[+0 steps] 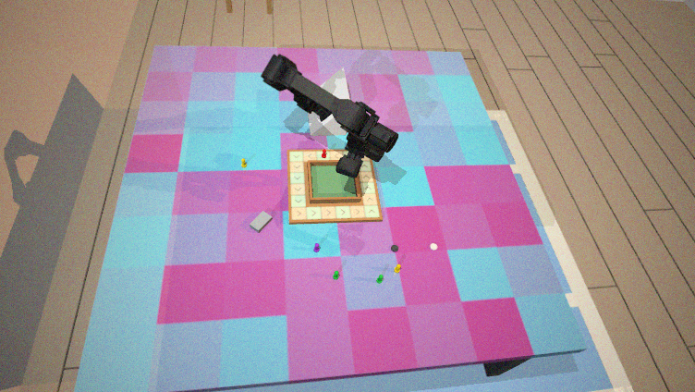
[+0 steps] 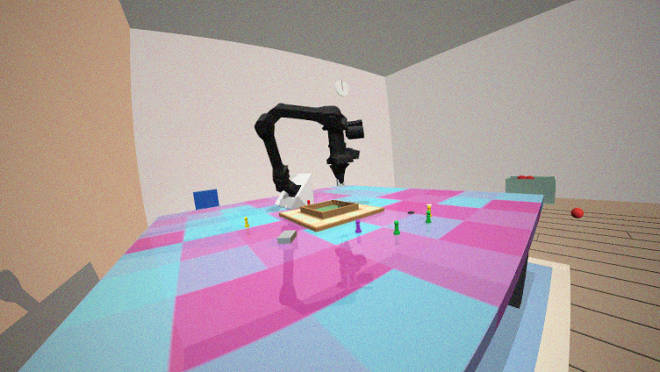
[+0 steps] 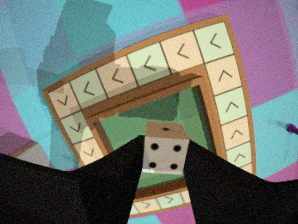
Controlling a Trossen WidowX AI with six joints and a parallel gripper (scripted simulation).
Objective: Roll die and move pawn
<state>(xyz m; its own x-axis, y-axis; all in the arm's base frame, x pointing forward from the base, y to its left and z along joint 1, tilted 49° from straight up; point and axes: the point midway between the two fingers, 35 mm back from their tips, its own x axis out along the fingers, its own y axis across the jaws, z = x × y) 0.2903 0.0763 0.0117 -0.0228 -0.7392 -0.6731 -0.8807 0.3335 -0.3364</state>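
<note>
My gripper tip is 130 mm past the red pawn, 70 mm to the left of it and 80 mm above it. The rest, counted from my gripper tip: green dice tray 20 mm behind, 50 mm to the right, 100 mm below; then pale die right at my gripper tip; then purple pawn 210 mm ahead, 130 mm to the right, 90 mm below.
</note>
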